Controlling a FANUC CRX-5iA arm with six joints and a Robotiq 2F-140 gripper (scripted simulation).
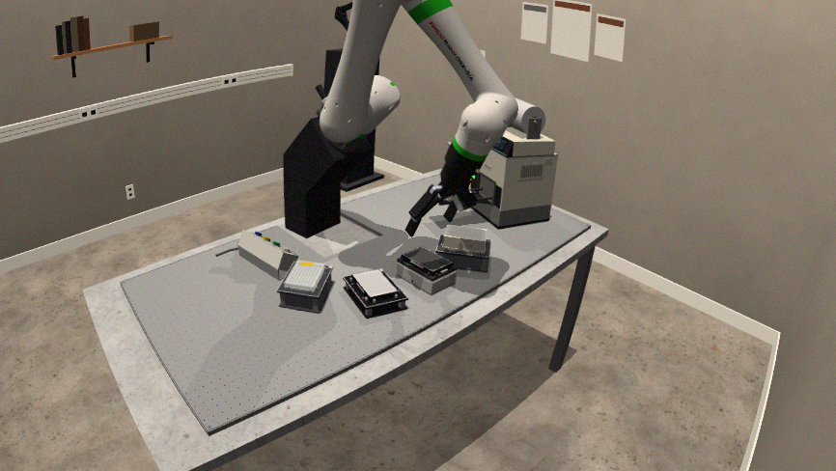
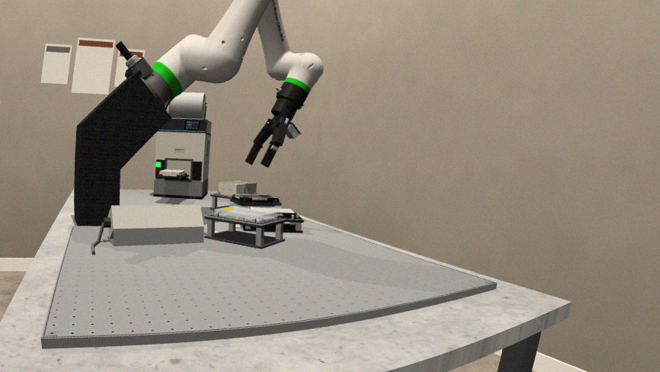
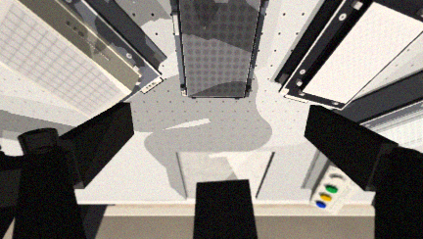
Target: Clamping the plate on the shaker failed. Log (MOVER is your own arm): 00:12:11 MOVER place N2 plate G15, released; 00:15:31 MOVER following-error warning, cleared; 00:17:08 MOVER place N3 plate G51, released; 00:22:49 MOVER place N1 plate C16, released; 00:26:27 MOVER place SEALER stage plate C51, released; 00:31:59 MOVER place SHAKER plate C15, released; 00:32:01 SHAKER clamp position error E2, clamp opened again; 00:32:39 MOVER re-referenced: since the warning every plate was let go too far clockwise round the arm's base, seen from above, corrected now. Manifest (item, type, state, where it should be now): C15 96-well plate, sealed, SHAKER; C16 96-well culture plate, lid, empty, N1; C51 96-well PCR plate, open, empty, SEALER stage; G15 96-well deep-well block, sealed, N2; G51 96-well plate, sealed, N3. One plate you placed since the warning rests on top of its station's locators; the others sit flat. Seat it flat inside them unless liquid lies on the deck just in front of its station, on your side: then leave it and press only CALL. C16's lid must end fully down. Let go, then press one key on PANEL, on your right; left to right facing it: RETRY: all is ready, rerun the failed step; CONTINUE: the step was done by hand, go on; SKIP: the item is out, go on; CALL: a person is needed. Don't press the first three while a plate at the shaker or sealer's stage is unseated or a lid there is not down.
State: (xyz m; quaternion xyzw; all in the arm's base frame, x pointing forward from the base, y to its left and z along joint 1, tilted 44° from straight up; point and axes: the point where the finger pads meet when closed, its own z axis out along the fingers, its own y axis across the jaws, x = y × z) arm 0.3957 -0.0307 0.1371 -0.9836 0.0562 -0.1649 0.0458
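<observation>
Right now my hand is 330 mm past the grey retry key, 250 mm to the left of it and 110 mm above it. Round my hand: lidded culture plate 300 mm to the right, 180 mm behind, 110 mm below; dark sealed plate 120 mm below.
</observation>
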